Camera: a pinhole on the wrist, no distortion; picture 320 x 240 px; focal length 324.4 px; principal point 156.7 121.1 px. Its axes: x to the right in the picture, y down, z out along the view. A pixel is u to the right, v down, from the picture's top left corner.
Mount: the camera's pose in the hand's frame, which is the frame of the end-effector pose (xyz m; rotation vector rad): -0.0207 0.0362 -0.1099 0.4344 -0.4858 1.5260
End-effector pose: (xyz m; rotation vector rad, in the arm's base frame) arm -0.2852 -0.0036 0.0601 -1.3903 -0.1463 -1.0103
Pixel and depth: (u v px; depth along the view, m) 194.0 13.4 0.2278
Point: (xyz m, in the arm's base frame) -0.2573 0.0649 0.1642
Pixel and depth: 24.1 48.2 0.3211
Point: -0.3843 0.0852 0.2944
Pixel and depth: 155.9 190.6 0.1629
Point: -0.3456 0.0552 0.0681
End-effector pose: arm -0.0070 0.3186 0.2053 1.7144 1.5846 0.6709
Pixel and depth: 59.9 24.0 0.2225
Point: -0.0606 0.3538 0.0657
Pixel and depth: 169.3 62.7 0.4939
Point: 0.1019 0.3278 -0.1676
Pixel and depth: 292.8 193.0 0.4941
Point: 0.2523 0.1133 -0.0892
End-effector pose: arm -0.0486 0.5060 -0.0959 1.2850 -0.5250 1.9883
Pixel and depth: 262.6 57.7 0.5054
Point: 0.2657 0.3311 0.1275
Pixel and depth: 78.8 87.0 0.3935
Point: 0.2448 0.5747 -0.0253
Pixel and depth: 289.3 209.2 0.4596
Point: 0.2699 0.2470 -0.0859
